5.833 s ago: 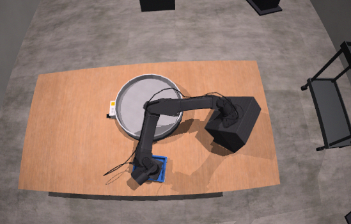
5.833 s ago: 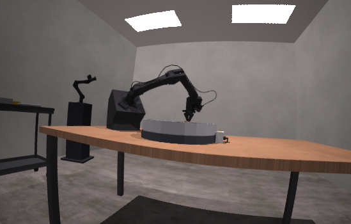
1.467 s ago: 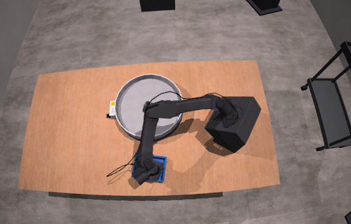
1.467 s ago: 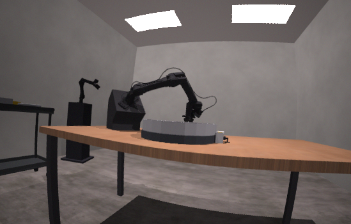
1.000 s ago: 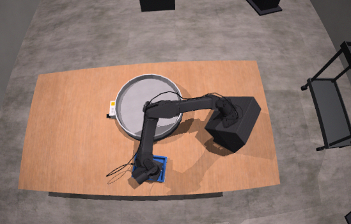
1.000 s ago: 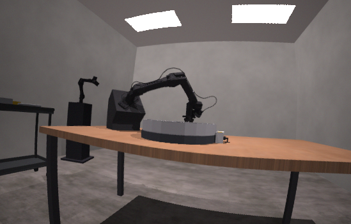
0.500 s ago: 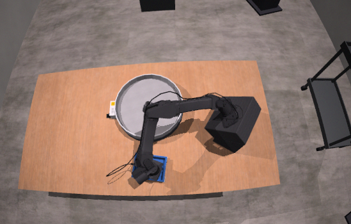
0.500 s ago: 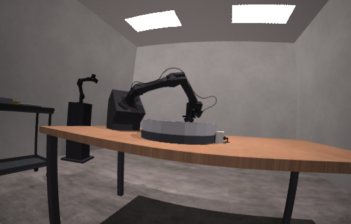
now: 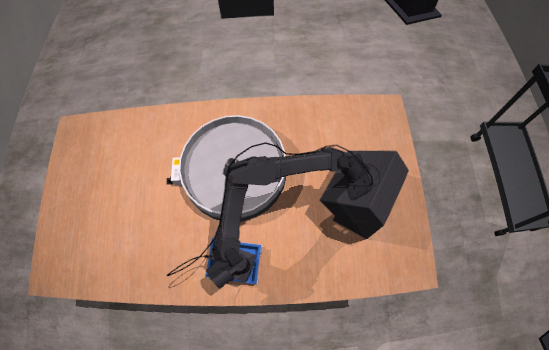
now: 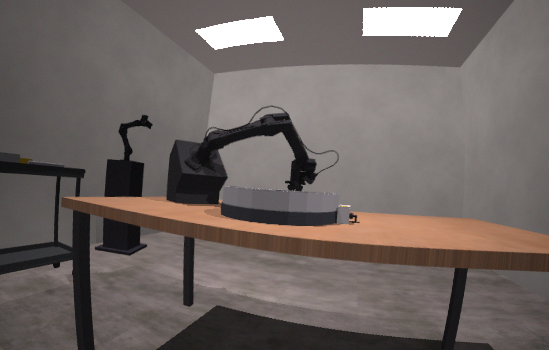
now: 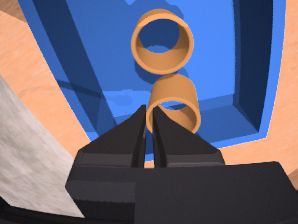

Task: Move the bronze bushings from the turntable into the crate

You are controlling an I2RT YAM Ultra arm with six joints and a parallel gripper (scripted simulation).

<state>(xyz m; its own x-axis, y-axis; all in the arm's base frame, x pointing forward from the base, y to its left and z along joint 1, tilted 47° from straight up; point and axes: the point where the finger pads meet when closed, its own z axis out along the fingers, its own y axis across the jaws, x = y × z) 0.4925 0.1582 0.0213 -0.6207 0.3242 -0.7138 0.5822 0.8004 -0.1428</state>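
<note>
Now: the blue crate 4 cm to the right of my hand, 3 cm below it and 3 cm ahead of it. The rest, counted from my hand: round grey turntable: 39 cm to the right, 10 cm behind.
</note>
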